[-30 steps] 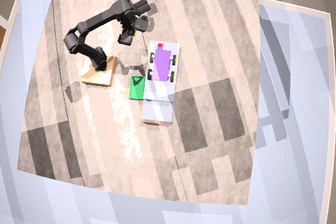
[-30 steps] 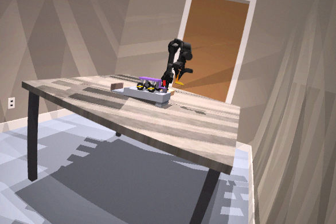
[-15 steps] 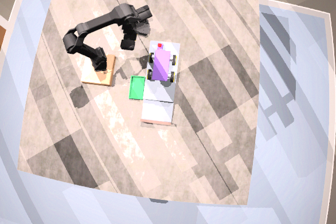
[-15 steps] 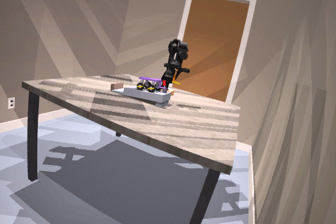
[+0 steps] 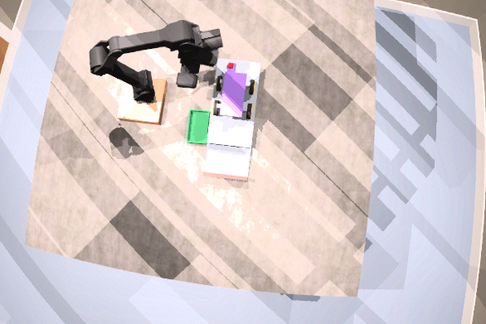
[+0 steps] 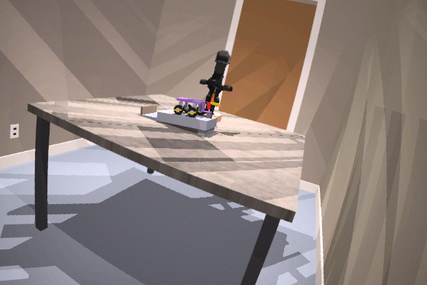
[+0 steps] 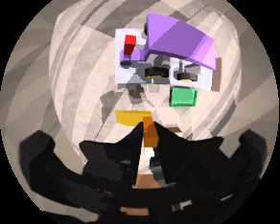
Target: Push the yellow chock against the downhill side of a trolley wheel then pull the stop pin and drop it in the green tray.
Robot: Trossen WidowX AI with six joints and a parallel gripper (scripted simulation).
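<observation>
The red-headed stop pin is 12 cm ahead of my gripper tip, 4 cm below it and 1 cm to the left of it. From my gripper tip the other things lie so: yellow chock 2 cm to the left, 1 cm below; grey ramp 12 cm below, 12 cm ahead, 10 cm to the right; purple trolley 12 cm ahead, 9 cm to the right, 6 cm below.
</observation>
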